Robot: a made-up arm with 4 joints.
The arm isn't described. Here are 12 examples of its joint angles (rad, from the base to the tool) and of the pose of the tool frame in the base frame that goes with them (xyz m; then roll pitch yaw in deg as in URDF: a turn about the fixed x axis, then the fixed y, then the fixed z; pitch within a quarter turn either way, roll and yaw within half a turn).
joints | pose
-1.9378 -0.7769 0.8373 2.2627 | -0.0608 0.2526 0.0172 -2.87 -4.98 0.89
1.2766 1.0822 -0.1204 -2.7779 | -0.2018 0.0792 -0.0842 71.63 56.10 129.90
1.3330 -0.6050 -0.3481 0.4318 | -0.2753 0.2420 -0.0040 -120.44 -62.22 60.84
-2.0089 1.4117 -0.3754 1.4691 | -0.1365 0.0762 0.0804 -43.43 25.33 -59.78
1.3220 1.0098 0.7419 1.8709 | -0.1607 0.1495 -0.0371 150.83 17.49 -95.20
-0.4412 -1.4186 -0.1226 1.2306 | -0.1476 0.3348 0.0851 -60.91 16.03 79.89
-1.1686 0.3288 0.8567 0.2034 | -0.1323 0.2232 0.0677 54.87 58.54 -4.67
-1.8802 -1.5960 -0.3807 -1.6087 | -0.0501 0.3586 0.0915 146.26 6.75 -77.51
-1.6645 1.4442 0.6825 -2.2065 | -0.1505 0.1585 0.1189 -176.63 -25.62 46.26
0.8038 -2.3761 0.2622 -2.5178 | -0.1995 0.3394 -0.0935 -56.16 14.38 -145.06
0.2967 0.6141 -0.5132 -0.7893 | -0.2548 0.1075 0.0498 7.54 37.52 10.79
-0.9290 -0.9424 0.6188 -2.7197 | -0.1142 0.2655 0.1228 -178.28 -42.28 -172.67
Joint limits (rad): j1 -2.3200..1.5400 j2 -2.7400..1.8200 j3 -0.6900..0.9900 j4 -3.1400..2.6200
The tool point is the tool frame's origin. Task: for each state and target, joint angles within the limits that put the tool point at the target. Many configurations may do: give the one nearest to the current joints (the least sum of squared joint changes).
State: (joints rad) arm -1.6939 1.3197 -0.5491 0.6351
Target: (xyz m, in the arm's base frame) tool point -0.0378 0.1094 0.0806
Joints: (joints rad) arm -1.2793 0.5016 -0.6900 1.2899
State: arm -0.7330 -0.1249 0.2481 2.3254
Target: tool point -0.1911 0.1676 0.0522
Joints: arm 0.0487 0.4201 0.8672 2.3475
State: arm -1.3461 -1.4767 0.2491 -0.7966
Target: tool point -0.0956 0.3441 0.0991
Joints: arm -1.5487 -1.7594 -0.3397 -0.6873
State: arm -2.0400 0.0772 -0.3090 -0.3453
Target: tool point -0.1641 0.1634 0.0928
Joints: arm -0.9986 0.6271 0.2813 -0.5888
